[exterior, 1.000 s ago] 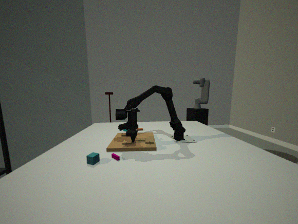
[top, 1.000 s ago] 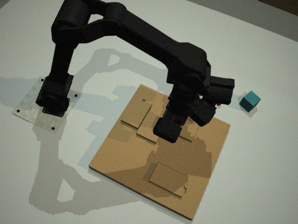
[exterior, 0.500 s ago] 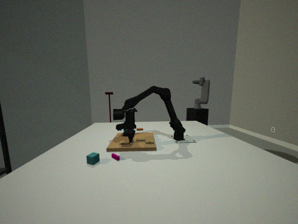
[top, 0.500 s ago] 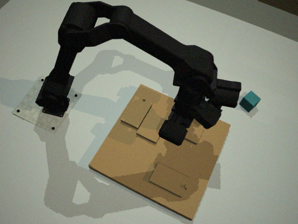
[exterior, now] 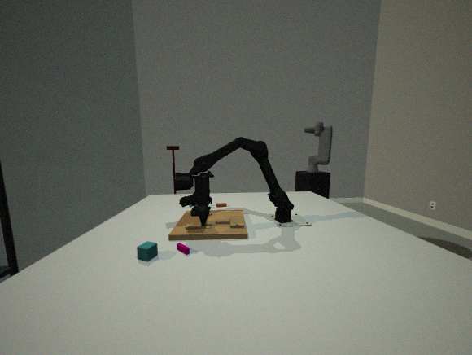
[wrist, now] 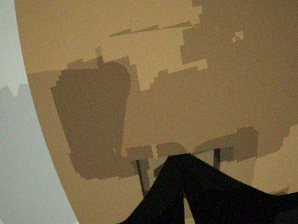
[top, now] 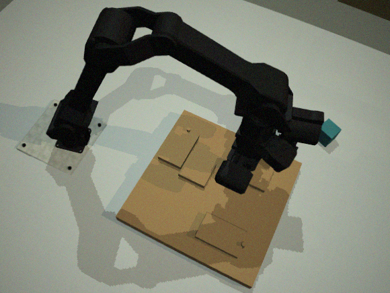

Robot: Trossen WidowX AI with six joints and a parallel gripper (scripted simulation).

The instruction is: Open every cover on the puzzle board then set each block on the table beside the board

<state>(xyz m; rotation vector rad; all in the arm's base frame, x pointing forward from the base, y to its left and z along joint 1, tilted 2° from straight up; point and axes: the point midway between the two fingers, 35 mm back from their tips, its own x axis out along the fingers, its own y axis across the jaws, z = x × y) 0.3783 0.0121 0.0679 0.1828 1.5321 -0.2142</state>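
Now: the tan puzzle board 60 mm to the right of my gripper tip, 60 mm behind it and 10 mm below it. Also, from my gripper tip: teal block (370 mm to the right, 30 mm behind, 10 mm below); teal cube (190 mm ahead, 140 mm to the left, 10 mm below); magenta bar (140 mm to the left, 80 mm ahead, 20 mm below).
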